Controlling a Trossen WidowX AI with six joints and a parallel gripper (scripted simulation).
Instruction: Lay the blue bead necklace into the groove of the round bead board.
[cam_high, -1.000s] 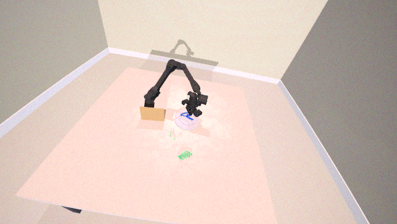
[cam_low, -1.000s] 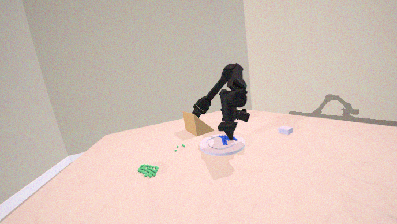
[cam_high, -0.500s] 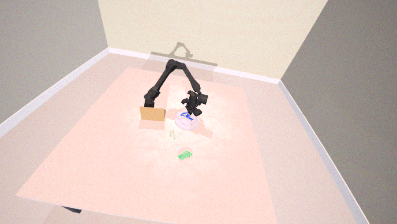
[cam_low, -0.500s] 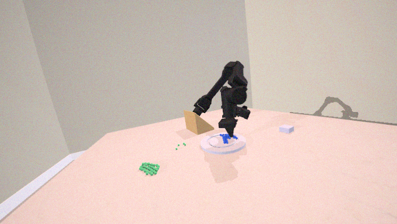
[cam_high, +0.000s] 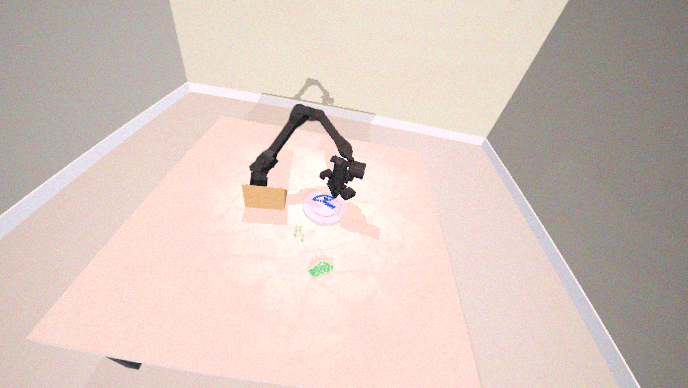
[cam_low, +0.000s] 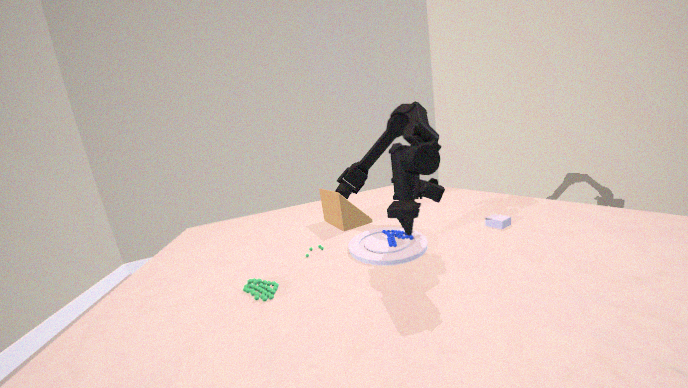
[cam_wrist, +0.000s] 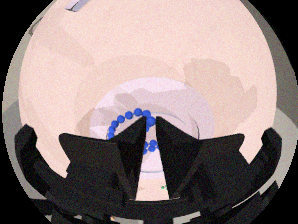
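Now: the round white bead board 40 mm to the right of my gripper tip, 40 mm behind it and 20 mm below it. Round my gripper tip: small grey block 250 mm to the left, 70 mm ahead, 20 mm below.
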